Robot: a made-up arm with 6 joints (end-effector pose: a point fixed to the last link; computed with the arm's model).
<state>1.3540 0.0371 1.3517 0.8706 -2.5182 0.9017</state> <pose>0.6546 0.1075 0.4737 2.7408 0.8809 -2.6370</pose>
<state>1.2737 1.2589 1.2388 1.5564 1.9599 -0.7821</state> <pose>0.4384 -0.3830 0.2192 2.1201 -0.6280 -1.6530</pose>
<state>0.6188 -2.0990 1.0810 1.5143 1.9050 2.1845</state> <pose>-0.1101 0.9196 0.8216 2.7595 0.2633 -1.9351</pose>
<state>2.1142 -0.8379 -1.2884 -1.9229 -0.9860 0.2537</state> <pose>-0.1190 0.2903 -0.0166 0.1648 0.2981 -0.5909</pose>
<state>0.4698 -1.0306 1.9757 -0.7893 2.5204 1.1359</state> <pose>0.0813 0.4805 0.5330 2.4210 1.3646 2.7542</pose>
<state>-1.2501 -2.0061 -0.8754 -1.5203 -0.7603 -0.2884</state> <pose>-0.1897 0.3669 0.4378 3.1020 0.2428 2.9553</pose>
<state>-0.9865 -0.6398 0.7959 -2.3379 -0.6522 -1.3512</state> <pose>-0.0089 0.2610 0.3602 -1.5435 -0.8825 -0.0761</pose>
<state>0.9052 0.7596 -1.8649 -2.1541 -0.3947 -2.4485</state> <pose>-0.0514 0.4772 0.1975 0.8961 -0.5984 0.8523</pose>
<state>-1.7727 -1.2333 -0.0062 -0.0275 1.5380 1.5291</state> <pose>-0.5702 0.5975 -0.0364 0.0977 0.1989 0.3301</pose>
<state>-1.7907 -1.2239 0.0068 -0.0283 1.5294 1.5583</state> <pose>-0.5722 0.5965 -0.0331 0.1203 0.1991 0.3704</pose>
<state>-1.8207 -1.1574 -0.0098 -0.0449 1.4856 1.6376</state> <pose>-0.5909 0.5629 -0.0072 0.2134 0.2197 0.5392</pose>
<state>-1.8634 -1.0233 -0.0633 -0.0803 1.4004 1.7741</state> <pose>-0.6219 0.4876 0.0478 0.4041 0.2223 0.8557</pose>
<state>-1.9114 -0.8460 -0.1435 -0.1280 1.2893 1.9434</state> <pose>-0.6448 0.3785 0.1239 0.6513 0.1427 1.2367</pose>
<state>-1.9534 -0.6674 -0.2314 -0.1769 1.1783 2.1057</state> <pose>-0.6424 0.2594 0.2012 0.8691 -0.0117 1.5608</pose>
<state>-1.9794 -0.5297 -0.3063 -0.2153 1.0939 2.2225</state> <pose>-0.6197 0.1630 0.2582 1.0118 -0.1564 1.7682</pose>
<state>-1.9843 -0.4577 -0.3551 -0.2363 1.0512 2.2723</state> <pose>-0.5989 0.1107 0.2852 1.0783 -0.2214 1.8639</pose>
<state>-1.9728 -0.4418 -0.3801 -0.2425 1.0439 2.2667</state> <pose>-0.5913 0.0960 0.2891 1.0901 -0.2084 1.8844</pose>
